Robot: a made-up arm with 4 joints.
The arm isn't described. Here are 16 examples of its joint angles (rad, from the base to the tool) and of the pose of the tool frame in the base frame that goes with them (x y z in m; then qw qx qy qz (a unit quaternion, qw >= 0)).
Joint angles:
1: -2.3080 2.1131 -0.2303 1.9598
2: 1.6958 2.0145 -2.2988 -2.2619
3: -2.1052 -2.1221 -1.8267 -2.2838
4: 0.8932 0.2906 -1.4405 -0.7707
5: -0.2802 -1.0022 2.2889 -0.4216
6: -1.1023 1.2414 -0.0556 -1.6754
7: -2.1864 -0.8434 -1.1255 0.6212
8: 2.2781 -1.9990 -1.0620 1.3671
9: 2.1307 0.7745 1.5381 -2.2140
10: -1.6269 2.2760 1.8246 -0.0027
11: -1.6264 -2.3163 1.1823 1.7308
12: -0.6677 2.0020 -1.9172 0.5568
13: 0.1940 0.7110 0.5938 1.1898
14: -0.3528 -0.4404 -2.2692 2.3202
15: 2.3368 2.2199 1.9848 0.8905
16: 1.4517 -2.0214 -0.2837 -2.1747
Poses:
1: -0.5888 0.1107 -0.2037 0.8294 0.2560 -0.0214 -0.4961
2: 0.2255 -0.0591 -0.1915 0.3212 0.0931 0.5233 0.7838
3: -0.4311 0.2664 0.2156 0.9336 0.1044 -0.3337 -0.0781
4: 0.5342 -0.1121 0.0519 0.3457 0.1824 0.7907 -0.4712
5: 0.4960 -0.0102 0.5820 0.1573 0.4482 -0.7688 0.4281
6: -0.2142 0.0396 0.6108 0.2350 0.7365 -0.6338 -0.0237
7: -0.7869 0.0181 0.4891 0.6247 -0.6288 -0.4289 -0.1742
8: 0.0344 0.4589 -0.5919 0.2619 0.4064 -0.0189 0.8751
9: 0.1114 0.1340 -0.3005 0.7223 0.6289 0.2090 -0.1978
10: -0.3083 0.2912 0.2886 0.0646 0.0897 0.4156 0.9028
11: -0.4762 0.0738 0.8291 0.1105 0.1814 0.9367 -0.2782
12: -0.1882 0.0345 0.3755 0.6432 0.6582 0.3670 -0.1357
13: 0.2038 -0.0679 0.6358 0.6861 -0.6256 0.0259 -0.3705
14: 0.6367 0.0817 0.5227 0.0305 -0.5987 0.2673 0.7544
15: 0.0259 0.3847 -0.1847 0.0746 -0.8603 -0.1443 0.4833
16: 0.5141 0.1560 -0.1857 0.2539 -0.5213 -0.8142 0.0303
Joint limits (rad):
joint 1: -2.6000..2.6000
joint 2: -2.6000..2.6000
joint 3: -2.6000..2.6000
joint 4: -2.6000..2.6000
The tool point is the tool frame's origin. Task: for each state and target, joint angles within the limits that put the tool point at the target. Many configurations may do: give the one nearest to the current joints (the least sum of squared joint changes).
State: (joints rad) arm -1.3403 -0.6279 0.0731 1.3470
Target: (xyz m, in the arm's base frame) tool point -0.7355 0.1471 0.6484
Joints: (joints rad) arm -1.7102 -1.3001 -0.2889 1.9596
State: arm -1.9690 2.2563 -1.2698 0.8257
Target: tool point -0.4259 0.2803 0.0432
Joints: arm -1.9888 2.6000 -1.0494 0.3389
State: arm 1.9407 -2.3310 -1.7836 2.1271
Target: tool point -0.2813 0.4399 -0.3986
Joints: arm 2.3869 -1.6584 -2.1286 1.9280
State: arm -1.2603 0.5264 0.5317 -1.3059
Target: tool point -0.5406 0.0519 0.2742
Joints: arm -2.0194 0.4876 0.2748 -1.9019
